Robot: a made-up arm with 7 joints. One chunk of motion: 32 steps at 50 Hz.
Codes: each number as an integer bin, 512 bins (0 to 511) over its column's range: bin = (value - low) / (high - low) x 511, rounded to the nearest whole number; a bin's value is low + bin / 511 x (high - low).
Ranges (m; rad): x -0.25..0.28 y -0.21..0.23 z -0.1..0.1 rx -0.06..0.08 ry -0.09..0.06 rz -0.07..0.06
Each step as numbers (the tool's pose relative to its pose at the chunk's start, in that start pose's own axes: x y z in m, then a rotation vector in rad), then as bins.
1 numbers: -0.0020 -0.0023 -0.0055 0.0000 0.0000 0.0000
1 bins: 239 241 241 219 307 275
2 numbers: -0.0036 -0.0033 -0.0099 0.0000 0.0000 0.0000
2 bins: 238 240 230 219 307 275
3 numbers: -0.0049 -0.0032 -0.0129 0.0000 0.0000 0.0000
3 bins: 236 240 223 219 307 275
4 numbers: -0.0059 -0.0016 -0.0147 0.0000 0.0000 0.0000
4 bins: 235 242 218 219 307 275
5 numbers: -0.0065 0.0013 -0.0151 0.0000 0.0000 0.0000
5 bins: 235 245 217 219 307 275
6 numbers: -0.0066 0.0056 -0.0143 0.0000 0.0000 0.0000
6 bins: 235 250 219 219 307 275
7 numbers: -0.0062 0.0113 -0.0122 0.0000 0.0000 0.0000
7 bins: 235 257 224 219 307 275
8 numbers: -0.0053 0.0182 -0.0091 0.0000 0.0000 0.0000
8 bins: 236 265 232 219 307 275
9 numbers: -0.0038 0.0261 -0.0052 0.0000 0.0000 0.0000
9 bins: 237 274 242 219 307 275
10 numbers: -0.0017 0.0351 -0.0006 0.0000 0.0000 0.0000
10 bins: 239 285 254 219 307 275
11 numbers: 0.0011 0.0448 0.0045 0.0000 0.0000 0.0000
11 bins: 242 296 267 219 307 275
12 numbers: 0.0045 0.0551 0.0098 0.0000 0.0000 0.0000
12 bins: 245 308 281 219 307 275
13 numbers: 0.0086 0.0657 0.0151 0.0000 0.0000 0.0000
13 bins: 249 320 294 219 307 275
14 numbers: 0.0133 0.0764 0.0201 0.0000 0.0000 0.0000
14 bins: 254 333 307 219 307 275
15 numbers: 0.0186 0.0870 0.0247 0.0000 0.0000 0.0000
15 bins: 259 345 319 219 307 275
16 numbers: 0.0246 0.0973 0.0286 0.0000 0.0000 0.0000
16 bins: 265 357 329 219 307 275
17 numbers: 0.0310 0.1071 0.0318 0.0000 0.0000 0.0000
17 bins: 271 368 337 219 307 275
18 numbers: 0.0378 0.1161 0.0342 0.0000 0.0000 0.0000
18 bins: 277 379 343 219 307 275
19 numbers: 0.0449 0.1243 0.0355 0.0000 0.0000 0.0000
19 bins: 284 388 346 219 307 275
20 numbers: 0.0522 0.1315 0.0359 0.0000 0.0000 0.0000
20 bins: 291 397 347 219 307 275
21 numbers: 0.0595 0.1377 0.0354 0.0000 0.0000 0.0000
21 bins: 298 404 346 219 307 275
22 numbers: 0.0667 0.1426 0.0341 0.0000 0.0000 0.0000
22 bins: 305 409 343 219 307 275
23 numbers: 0.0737 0.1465 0.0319 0.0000 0.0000 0.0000
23 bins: 312 414 337 219 307 275
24 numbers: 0.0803 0.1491 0.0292 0.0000 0.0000 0.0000
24 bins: 318 417 330 219 307 275
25 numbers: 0.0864 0.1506 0.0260 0.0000 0.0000 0.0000
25 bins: 324 419 322 219 307 275
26 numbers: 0.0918 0.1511 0.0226 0.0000 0.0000 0.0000
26 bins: 330 419 313 219 307 275
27 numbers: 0.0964 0.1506 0.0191 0.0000 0.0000 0.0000
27 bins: 334 419 304 219 307 275
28 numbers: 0.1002 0.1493 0.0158 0.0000 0.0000 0.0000
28 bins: 338 417 296 219 307 275
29 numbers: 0.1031 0.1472 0.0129 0.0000 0.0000 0.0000
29 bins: 340 415 288 219 307 275
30 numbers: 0.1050 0.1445 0.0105 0.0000 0.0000 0.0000
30 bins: 342 412 282 219 307 275
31 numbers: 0.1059 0.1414 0.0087 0.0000 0.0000 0.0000
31 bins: 343 408 278 219 307 275
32 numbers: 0.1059 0.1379 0.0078 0.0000 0.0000 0.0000
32 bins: 343 404 275 219 307 275
